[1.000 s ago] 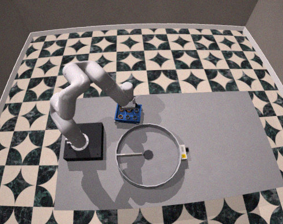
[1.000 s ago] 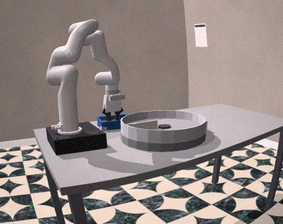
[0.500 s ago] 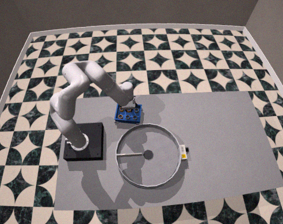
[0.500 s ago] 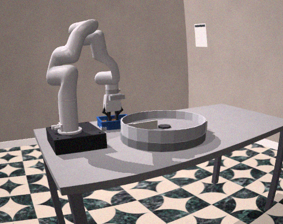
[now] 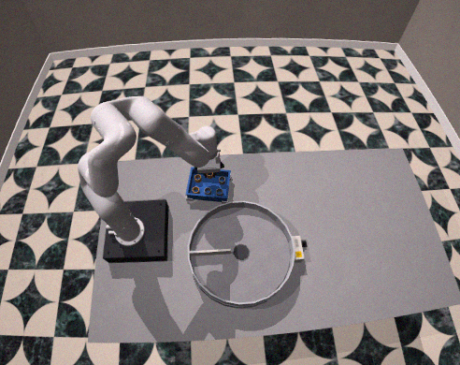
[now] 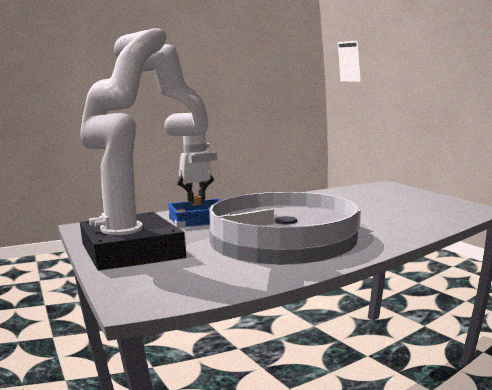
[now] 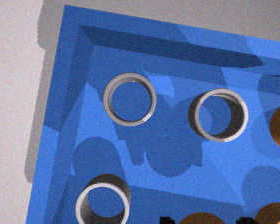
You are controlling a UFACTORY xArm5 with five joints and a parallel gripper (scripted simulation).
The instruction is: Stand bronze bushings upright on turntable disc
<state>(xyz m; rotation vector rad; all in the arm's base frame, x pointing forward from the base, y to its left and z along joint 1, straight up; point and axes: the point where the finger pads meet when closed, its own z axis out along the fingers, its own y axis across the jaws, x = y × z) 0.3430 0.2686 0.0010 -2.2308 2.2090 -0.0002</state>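
Right now my hand is 50 mm above the blue crate, 40 mm to the left of it and 10 mm past it. Round my hand: turntable 370 mm to the right, 110 mm ahead, 20 mm below.
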